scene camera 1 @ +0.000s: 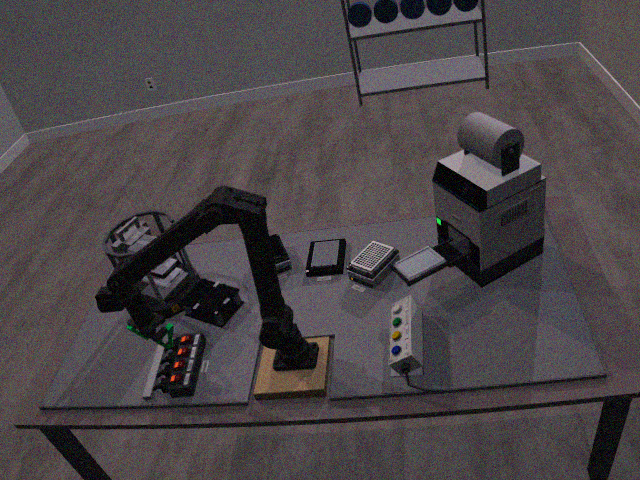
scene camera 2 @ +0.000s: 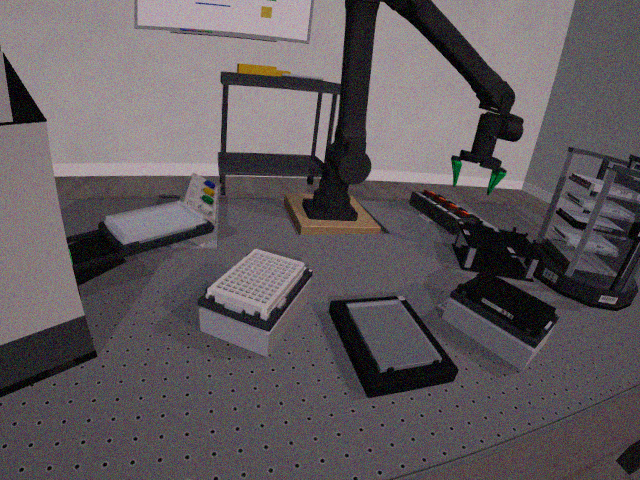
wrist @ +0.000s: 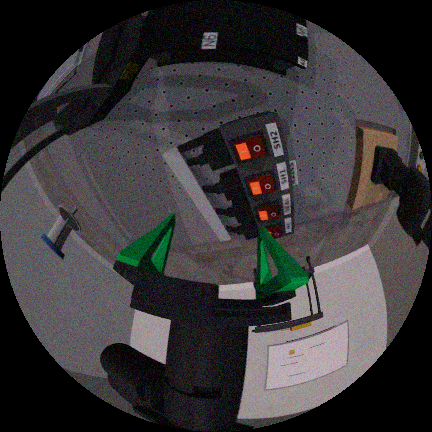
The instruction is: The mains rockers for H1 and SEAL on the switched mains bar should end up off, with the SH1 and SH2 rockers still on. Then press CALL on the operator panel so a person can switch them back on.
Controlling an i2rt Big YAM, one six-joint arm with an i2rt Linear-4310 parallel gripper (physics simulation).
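Pixels of known places: gripper, fingertip midpoint: [scene camera 1: 159,343] [scene camera 2: 470,190] [wrist: 217,223]; arm's base at its link origin: [scene camera 1: 296,358] [scene camera 2: 329,212] [wrist: 383,163].
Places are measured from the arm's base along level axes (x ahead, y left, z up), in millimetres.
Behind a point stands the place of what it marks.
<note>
The switched mains bar [scene camera 1: 193,364] {x -33, y 293, z 26 mm} [scene camera 2: 436,213] {x 13, y 295, z 10 mm} [wrist: 241,170] {x 33, y 358, z 26 mm} lies at the left of the table, with plugs along one side. Its SH2 rocker [scene camera 1: 185,338] {x 60, y 344, z 37 mm} [wrist: 250,148] {x 62, y 343, z 36 mm} and SH1 rocker [scene camera 1: 180,351] {x 11, y 345, z 35 mm} [wrist: 261,186] {x 12, y 339, z 36 mm} glow orange. The two farther rockers also glow orange; their labels are too small to read surely, and the farthest is partly behind a fingertip in the wrist view. My gripper [scene camera 1: 155,338] {x 6, y 394, z 77 mm} [scene camera 2: 471,189] {x 6, y 394, z 77 mm} [wrist: 217,223] {x 6, y 394, z 77 mm} is open and empty, above the bar near its SH2 end. The operator panel [scene camera 1: 407,335] {x 4, y -312, z 65 mm} [scene camera 2: 193,192] {x 61, y -311, z 65 mm} has white, green, yellow and blue buttons; their labels are unreadable.
A black N6 nest [scene camera 1: 212,304] {x 191, y 289, z 46 mm} [scene camera 2: 491,254] {x 206, y 337, z -9 mm} [wrist: 240,37] stands beside the bar, with the round plate carousel [scene camera 2: 556,191] {x 215, y 465, z 157 mm} behind it. My wooden base plate [scene camera 1: 289,384] {x -93, y 5, z 4 mm} [scene camera 2: 338,227] {x 76, y 2, z -5 mm} [wrist: 364,165] {x -4, y 94, z -3 mm} is between bar and panel. Plate stands and a large instrument [scene camera 1: 462,219] {x 314, y -484, z 193 mm} stand farther off.
</note>
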